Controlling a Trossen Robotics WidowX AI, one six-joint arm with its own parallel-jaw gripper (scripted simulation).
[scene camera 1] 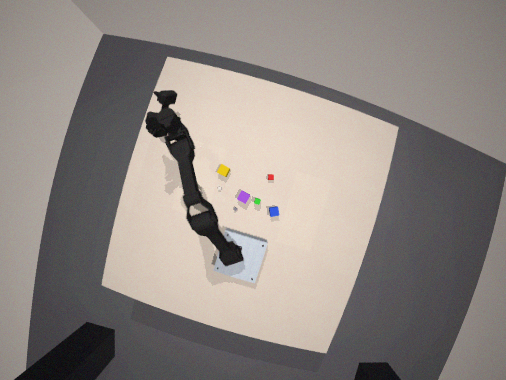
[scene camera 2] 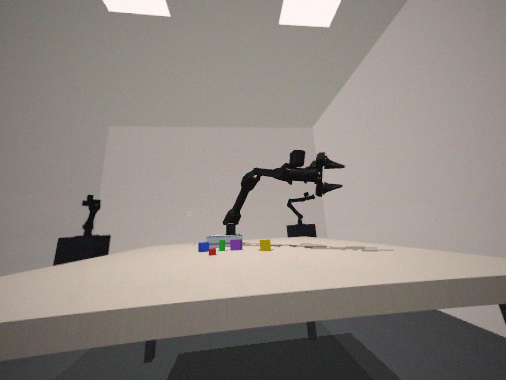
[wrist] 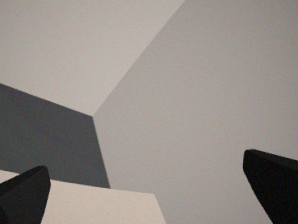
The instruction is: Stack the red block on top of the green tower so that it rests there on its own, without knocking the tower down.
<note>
My gripper [scene camera 2: 343,176] is open, holding nothing.
My gripper also shows in the wrist view [wrist: 148,169].
</note>
